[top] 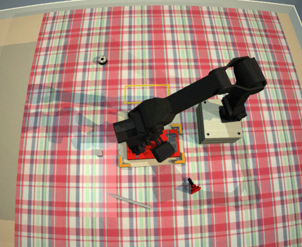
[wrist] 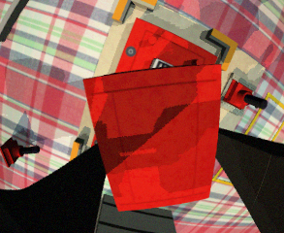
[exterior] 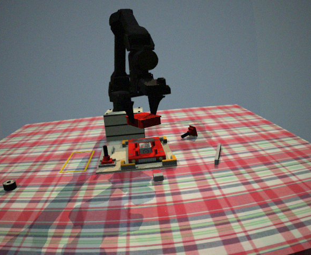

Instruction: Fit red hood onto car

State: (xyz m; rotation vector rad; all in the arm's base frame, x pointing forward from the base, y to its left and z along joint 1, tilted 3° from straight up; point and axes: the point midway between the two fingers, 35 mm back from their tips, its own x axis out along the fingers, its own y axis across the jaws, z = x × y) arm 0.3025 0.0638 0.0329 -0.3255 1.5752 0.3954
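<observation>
Right now the grey engine block is 3 cm ahead of my gripper tip and 8 cm below it. The rest, counted from my gripper tip: red hood: 1 cm above; jig: 2 cm to the right, 10 cm below; grey cube: 20 cm ahead, 1 cm to the left, 10 cm below.
</observation>
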